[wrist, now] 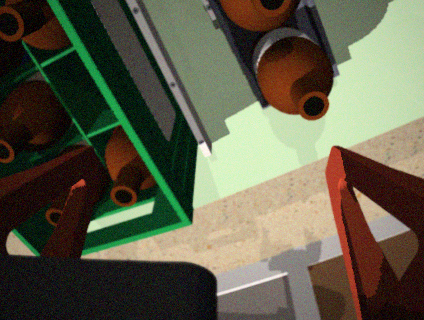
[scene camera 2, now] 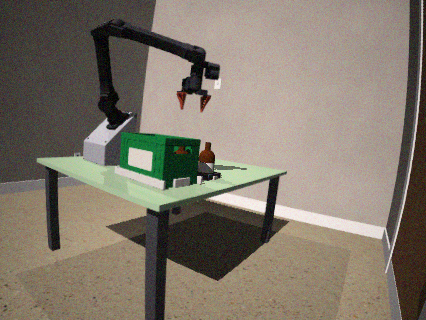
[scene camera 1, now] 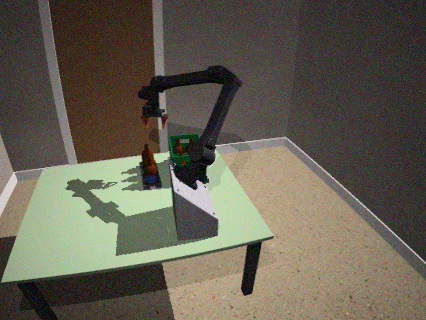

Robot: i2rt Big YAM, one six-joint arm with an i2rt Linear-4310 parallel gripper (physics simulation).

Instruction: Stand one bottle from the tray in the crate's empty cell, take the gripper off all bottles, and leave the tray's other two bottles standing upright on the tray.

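Where they show: gripper, fingertip midpoint: (wrist: pixel 212 159) (scene camera 2: pixel 191 111) (scene camera 1: pixel 155 127); arm's base at its link origin: (scene camera 2: pixel 118 122) (scene camera 1: pixel 184 178).
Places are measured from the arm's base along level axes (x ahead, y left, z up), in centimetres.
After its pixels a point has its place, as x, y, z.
Observation:
My gripper (scene camera 1: pixel 155 124) {41.7, 11.4, 7.7} (scene camera 2: pixel 192 109) {41.7, 11.4, 7.7} (wrist: pixel 212 159) {41.7, 11.4, 7.7} is open and empty, high above the table. Brown bottles (scene camera 1: pixel 149 164) (scene camera 2: pixel 206 154) stand upright in a row on the dark tray (scene camera 2: pixel 215 176) {53.5, 18.1, -20.0} (wrist: pixel 252 82) {49.4, 13.3, -18.9}. They overlap in both scene views. In the wrist view the end bottle (wrist: pixel 287 75) {46.2, 16.6, -9.3} shows whole and a second bottle (wrist: pixel 250 15) {40.2, 15.2, -9.4} shows partly, cut by the top edge; the third does not show there. The green crate (scene camera 1: pixel 184 136) {54.5, -6.0, -5.0} (scene camera 2: pixel 175 172) {55.1, -8.4, -16.2} (wrist: pixel 180 165) {51.5, 3.8, -9.4} holds several brown bottles (wrist: pixel 35 115) {40.8, -7.3, -9.4}. Its cell (wrist: pixel 82 95) {42.4, -5.4, -16.2} beside the near wall shows no bottle. A finger hides part of the crate.
The arm's grey base (scene camera 1: pixel 195 215) {-16.3, -2.3, -7.8} (scene camera 2: pixel 102 145) {6.0, -11.9, -11.9} stands on the green table (scene camera 1: pixel 75 240) {-10.7, 52.6, -21.5} (scene camera 2: pixel 245 175) {53.8, 43.6, -21.5}, near the crate. White strips (scene camera 2: pixel 140 177) {44.4, -16.0, -19.6} lie along the crate's foot. The tray stands beside the crate, with a gap of table between them.

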